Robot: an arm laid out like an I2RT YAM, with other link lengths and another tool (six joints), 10 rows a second.
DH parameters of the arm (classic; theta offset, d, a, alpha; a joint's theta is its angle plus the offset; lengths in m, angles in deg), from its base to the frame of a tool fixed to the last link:
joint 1: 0 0.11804 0.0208 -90
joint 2: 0 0 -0.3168 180
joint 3: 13.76 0 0.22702 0
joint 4: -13.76 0.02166 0.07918 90
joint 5: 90 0.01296 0 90
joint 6: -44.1 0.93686 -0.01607 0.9
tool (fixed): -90 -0.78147 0 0
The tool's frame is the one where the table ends.
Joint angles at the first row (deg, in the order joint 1, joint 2, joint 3, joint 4, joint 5, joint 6):
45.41 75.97 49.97 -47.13 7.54 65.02
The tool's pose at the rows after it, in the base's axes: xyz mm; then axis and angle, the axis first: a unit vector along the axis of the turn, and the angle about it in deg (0 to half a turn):
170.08 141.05 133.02 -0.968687 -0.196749 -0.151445 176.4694
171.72 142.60 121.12 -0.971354 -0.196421 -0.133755 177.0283
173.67 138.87 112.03 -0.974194 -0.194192 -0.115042 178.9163
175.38 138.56 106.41 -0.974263 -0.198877 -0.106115 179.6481
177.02 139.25 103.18 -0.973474 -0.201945 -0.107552 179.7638
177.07 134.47 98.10 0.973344 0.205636 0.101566 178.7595
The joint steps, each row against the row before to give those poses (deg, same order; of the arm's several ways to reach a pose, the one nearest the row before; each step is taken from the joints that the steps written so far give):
-0.80 2.24 -1.65 2.76 -1.40 -0.12
-0.53 2.74 -0.76 1.51 -0.73 -0.23
-0.80 2.58 0.04 -0.23 0.32 -0.38
-0.35 1.62 -0.02 0.43 -0.02 -0.81
-0.04 0.53 -0.43 1.07 0.15 -0.42
-0.30 0.87 -0.51 0.08 0.84 -0.70

